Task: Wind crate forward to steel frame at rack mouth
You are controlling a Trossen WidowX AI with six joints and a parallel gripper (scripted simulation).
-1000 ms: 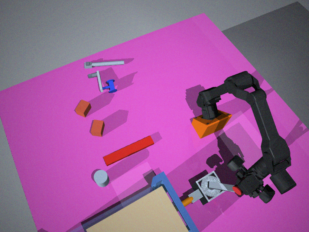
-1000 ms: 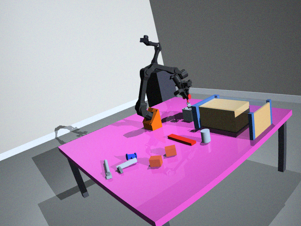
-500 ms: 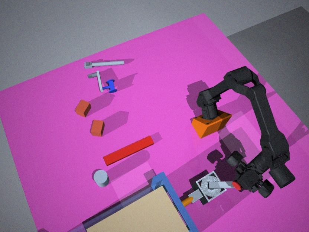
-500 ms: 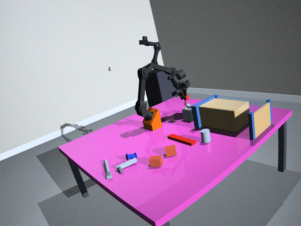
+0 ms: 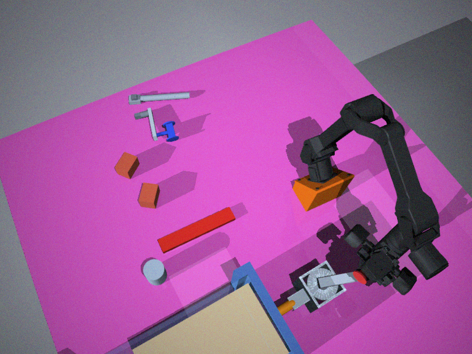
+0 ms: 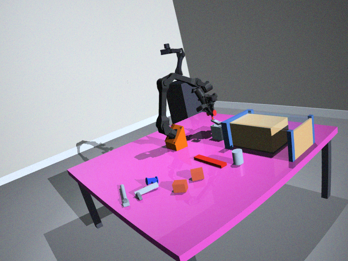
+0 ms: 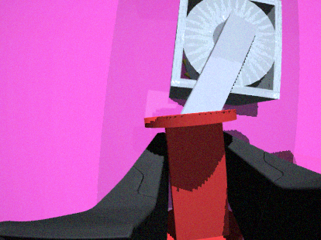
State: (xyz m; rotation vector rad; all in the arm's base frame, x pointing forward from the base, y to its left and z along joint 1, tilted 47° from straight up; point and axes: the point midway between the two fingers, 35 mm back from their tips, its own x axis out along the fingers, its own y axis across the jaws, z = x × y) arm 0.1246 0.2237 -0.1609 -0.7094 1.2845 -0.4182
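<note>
My gripper tip is 30 mm above the winch handle, 20 mm to the left of it and 20 mm short of it. From my gripper tip the other things lie so: red knob: 20 mm behind; blue steel frame: 240 mm ahead, 60 mm to the right, 30 mm below; grey winch: 100 mm below, 60 mm ahead, 50 mm to the right.
</note>
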